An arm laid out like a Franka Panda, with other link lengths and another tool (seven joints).
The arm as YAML. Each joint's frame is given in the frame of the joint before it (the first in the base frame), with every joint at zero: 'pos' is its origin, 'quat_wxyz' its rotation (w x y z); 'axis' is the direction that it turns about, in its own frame. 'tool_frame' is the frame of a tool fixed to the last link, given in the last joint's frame.
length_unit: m
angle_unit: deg
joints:
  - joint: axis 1
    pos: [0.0, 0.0, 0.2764]
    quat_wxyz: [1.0, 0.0, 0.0, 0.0]
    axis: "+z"
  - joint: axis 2
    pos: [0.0, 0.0, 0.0]
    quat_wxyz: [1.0, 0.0, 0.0, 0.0]
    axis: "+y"
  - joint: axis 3
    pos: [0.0, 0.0, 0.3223]
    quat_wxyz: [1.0, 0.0, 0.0, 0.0]
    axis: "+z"
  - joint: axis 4
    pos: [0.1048, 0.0, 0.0]
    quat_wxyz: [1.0, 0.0, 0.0, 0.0]
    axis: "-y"
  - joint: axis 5
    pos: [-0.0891, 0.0, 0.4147]
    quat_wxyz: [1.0, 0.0, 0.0, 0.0]
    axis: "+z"
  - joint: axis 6
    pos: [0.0, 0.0, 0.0]
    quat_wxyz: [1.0, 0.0, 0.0, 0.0]
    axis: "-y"
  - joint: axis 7
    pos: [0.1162, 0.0, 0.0]
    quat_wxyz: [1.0, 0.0, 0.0, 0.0]
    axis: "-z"
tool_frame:
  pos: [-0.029, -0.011, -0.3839]
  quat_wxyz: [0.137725, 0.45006, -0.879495, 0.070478]
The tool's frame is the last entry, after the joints.
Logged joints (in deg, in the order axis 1, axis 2, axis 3, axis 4, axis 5, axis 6, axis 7), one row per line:
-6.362 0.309 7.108 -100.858 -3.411 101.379 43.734
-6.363 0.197 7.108 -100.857 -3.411 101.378 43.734
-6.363 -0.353 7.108 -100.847 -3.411 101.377 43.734
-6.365 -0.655 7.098 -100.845 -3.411 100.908 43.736
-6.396 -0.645 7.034 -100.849 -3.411 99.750 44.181
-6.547 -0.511 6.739 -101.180 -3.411 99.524 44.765
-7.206 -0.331 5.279 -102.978 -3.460 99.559 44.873
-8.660 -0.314 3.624 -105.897 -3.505 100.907 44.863
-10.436 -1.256 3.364 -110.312 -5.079 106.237 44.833
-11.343 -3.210 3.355 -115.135 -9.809 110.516 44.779
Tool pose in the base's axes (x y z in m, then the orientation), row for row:
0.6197 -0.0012 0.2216 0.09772 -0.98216 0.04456 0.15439
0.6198 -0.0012 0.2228 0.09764 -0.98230 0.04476 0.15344
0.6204 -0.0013 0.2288 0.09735 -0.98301 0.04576 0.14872
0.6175 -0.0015 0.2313 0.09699 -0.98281 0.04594 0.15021
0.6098 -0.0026 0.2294 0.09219 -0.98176 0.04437 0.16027
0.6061 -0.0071 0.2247 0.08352 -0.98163 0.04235 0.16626
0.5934 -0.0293 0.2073 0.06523 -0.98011 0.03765 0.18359
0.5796 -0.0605 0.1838 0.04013 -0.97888 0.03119 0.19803
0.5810 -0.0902 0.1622 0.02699 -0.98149 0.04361 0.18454
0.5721 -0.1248 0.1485 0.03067 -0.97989 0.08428 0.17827
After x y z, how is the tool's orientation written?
As a quaternion, x y z w.
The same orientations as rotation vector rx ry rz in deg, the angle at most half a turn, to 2 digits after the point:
16.05 -161.28 7.32
16.04 -161.39 7.35
16.04 -161.93 7.54
15.96 -161.76 7.56
15.09 -160.68 7.26
13.62 -160.13 6.91
10.54 -158.38 6.08
6.43 -156.95 5.00
4.36 -158.52 7.04
4.97 -158.80 13.66

